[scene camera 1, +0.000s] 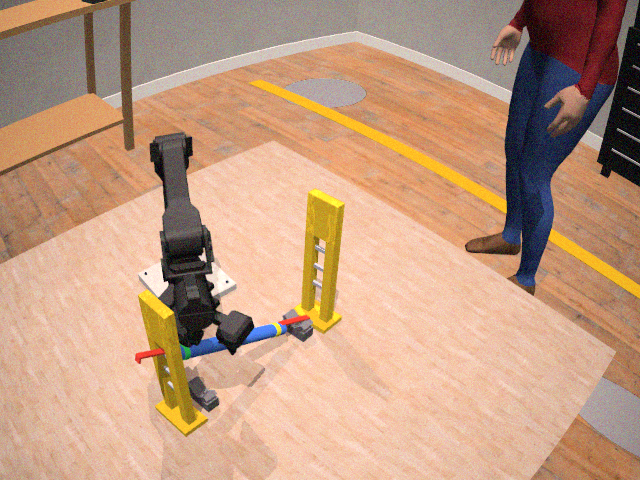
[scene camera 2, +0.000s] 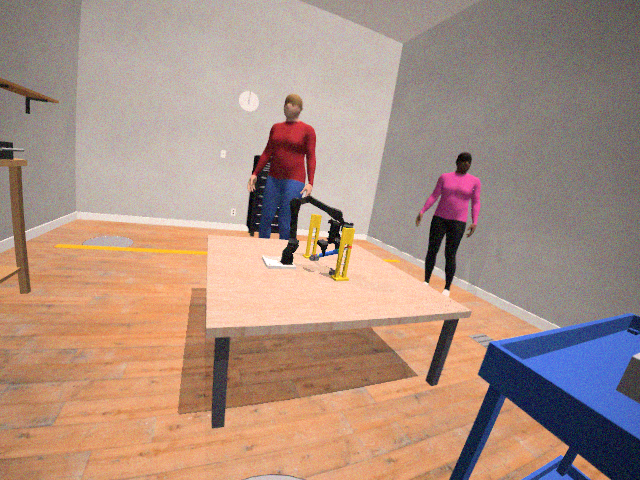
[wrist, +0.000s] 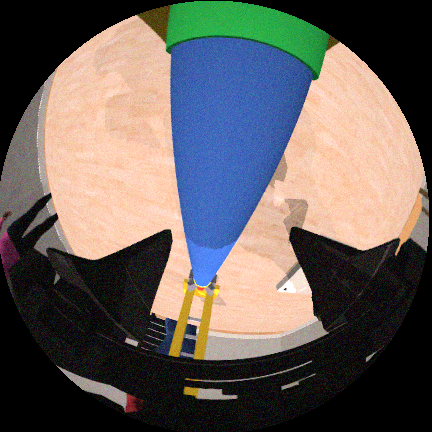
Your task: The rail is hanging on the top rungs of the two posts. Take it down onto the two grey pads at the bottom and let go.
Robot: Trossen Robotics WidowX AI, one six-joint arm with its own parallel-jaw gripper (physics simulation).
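Frame: origin at the arm's base, x ahead, y left, z up, level; centimetres.
Seen in the pictures: gripper, between the fingertips: (scene camera 1: 213,344) (scene camera 2: 329,254) (wrist: 233,234); arm's base, origin of its link: (scene camera 2: 286,263).
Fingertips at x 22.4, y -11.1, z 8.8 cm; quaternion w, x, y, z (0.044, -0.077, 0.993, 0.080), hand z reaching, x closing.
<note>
Offsets run from my fingertips to a thing's top centre. "spot": to the spot under its first point. Level surfaces: height alone.
The blue rail (scene camera 1: 263,334) (scene camera 2: 328,253) (wrist: 235,140) has a green band, a yellow band and red end bars. It spans the two yellow posts, well above the table, its green-banded end at the near post {spot: dz +17.5, dx +2.8, dy -13.4 cm} (scene camera 1: 157,320) (scene camera 2: 346,237) and its yellow-banded end towards the far post {spot: dz +16.1, dx +3.6, dy +26.5 cm} (scene camera 1: 325,217) (scene camera 2: 314,223). My gripper (scene camera 1: 212,345) (wrist: 233,234) is open, with its fingers apart on either side of the rail; contact cannot be told. One grey pad {dz -6.3, dx +1.7, dy -6.2 cm} (scene camera 1: 204,394) is low by the near post, the other grey pad {dz -6.3, dx +2.5, dy +21.4 cm} (scene camera 1: 298,326) by the far post. The rungs under the rail's ends are largely hidden.
The arm's white base plate (scene camera 1: 223,283) (scene camera 2: 273,262) is on the wooden table {dz -10.6 cm} (scene camera 1: 439,335) (scene camera 2: 289,304), behind the rail in scene camera 1. A blue cart (scene camera 2: 542,372) stands beyond the table's corner. A person in red (scene camera 1: 568,41) (scene camera 2: 292,149) stands past the table's edge.
</note>
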